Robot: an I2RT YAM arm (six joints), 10 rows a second.
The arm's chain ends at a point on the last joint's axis. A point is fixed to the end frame.
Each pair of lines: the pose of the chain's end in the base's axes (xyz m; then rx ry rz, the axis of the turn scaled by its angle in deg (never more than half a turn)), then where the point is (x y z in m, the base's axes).
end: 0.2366 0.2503 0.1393 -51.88 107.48 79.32
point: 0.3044 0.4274 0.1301
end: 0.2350 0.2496 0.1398 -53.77 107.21 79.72
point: 0.2983 0.4283 0.1300
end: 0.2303 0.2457 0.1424 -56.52 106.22 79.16
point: 0.2888 0.4261 0.1324
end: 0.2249 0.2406 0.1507 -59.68 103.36 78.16
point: 0.2784 0.4227 0.1445
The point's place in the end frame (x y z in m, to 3 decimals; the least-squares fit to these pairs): -0.059 -0.023 0.179
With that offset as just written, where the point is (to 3 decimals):
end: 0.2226 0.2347 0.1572 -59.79 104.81 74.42
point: 0.282 0.415 0.145
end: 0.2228 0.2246 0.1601 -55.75 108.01 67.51
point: 0.301 0.397 0.140
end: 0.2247 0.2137 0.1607 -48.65 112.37 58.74
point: 0.328 0.370 0.131
